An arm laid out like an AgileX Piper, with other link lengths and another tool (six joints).
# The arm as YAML. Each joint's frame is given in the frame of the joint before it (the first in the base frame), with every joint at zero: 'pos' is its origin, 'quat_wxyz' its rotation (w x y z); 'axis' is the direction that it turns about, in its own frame. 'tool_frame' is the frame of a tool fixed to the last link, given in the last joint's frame.
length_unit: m
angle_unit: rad
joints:
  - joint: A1
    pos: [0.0, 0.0, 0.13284]
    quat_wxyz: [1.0, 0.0, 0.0, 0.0]
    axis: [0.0, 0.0, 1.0]
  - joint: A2
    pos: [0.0, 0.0, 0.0]
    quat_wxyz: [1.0, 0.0, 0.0, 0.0]
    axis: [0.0, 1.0, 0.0]
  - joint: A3
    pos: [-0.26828, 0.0, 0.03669]
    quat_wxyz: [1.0, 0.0, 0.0, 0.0]
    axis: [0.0, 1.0, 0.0]
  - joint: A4
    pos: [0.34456, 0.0, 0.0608]
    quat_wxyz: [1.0, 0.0, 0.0, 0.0]
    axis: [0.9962, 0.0, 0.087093]
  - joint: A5
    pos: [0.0, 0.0, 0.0]
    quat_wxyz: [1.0, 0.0, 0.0, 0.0]
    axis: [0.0, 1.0, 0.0]
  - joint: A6
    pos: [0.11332, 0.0, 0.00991]
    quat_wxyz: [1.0, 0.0, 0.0, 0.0]
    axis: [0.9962, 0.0, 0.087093]
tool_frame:
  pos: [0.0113, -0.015, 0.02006]
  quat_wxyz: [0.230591, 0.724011, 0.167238, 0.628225]
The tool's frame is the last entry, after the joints.
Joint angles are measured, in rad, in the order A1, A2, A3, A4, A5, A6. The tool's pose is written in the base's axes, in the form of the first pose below.
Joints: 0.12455 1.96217 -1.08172 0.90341 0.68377 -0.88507
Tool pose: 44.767, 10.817, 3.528, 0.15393, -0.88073, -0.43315, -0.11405
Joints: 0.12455 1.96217 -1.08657 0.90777 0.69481 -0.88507
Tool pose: 44.826, 10.938, 3.695, 0.15870, -0.87956, -0.43372, -0.11439
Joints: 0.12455 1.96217 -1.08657 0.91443 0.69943 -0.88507
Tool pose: 44.800, 11.000, 3.718, 0.16240, -0.87968, -0.43208, -0.11441
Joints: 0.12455 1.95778 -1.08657 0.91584 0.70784 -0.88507
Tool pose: 44.759, 11.075, 3.922, 0.16538, -0.87850, -0.43328, -0.11468
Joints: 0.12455 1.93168 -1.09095 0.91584 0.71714 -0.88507
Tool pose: 45.028, 11.191, 5.261, 0.16406, -0.87523, -0.43708, -0.12654
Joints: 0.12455 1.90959 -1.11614 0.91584 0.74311 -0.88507
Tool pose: 45.687, 11.503, 7.123, 0.16623, -0.86842, -0.44503, -0.14200
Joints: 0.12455 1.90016 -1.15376 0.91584 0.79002 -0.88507
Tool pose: 46.337, 11.988, 8.850, 0.17592, -0.85859, -0.45693, -0.15196
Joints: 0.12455 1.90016 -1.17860 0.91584 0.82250 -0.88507
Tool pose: 46.681, 12.303, 9.714, 0.18364, -0.85217, -0.46477, -0.15512
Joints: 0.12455 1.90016 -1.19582 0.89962 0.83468 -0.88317
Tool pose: 46.966, 12.364, 10.236, 0.18018, -0.84826, -0.47282, -0.15632
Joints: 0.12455 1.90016 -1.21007 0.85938 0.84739 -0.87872
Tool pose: 47.083, 12.284, 10.522, 0.16988, -0.84334, -0.48706, -0.15066
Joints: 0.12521 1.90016 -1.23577 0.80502 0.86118 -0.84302
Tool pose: 47.435, 12.122, 11.103, 0.15786, -0.84303, -0.49405, -0.14242
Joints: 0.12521 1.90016 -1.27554 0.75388 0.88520 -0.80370
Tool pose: 48.040, 12.008, 12.206, 0.14732, -0.84211, -0.50022, -0.13762
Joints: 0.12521 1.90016 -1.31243 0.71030 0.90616 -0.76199
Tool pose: 48.598, 11.870, 13.258, 0.13829, -0.84345, -0.50165, -0.13346
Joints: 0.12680 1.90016 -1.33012 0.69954 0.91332 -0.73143
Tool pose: 48.886, 11.904, 13.811, 0.13825, -0.84723, -0.49537, -0.13302
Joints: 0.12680 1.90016 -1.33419 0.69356 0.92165 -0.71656
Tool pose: 48.868, 11.886, 13.894, 0.14029, -0.84907, -0.49269, -0.12907
